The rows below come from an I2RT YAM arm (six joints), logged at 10 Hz.
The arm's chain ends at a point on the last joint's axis. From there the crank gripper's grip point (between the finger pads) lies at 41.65 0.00 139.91 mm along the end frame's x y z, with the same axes.
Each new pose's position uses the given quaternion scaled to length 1; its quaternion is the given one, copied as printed.
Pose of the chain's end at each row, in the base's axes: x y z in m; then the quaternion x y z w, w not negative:
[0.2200 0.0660 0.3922 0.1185 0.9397 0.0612 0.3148]
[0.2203 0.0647 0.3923 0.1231 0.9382 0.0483 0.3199]
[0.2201 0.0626 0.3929 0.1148 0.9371 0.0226 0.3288]
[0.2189 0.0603 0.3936 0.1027 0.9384 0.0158 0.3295]
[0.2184 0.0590 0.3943 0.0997 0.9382 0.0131 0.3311]
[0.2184 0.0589 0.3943 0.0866 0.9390 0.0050 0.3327]
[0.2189 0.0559 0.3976 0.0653 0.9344 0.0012 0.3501]
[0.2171 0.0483 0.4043 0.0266 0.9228 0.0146 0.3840]
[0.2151 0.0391 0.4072 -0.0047 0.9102 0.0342 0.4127]
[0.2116 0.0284 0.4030 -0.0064 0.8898 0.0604 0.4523]
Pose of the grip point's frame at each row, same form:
[0.2726 0.0825 0.2570 0.1185 0.9397 0.0612 0.3148]
[0.2741 0.0773 0.2572 0.1231 0.9382 0.0483 0.3199]
[0.2755 0.0675 0.2579 0.1148 0.9371 0.0226 0.3288]
[0.2742 0.0634 0.2585 0.1027 0.9384 0.0158 0.3295]
[0.2740 0.0614 0.2593 0.0997 0.9382 0.0131 0.3311]
[0.2741 0.0591 0.2594 0.0866 0.9390 0.0050 0.3327]
[0.2794 0.0549 0.2647 0.0653 0.9344 0.0012 0.3501]
[0.2871 0.0517 0.2762 0.0266 0.9228 0.0146 0.3840]
[0.2927 0.0492 0.2840 -0.0047 0.9102 0.0342 0.4127]
[0.2995 0.0460 0.2878 -0.0064 0.8898 0.0604 0.4523]

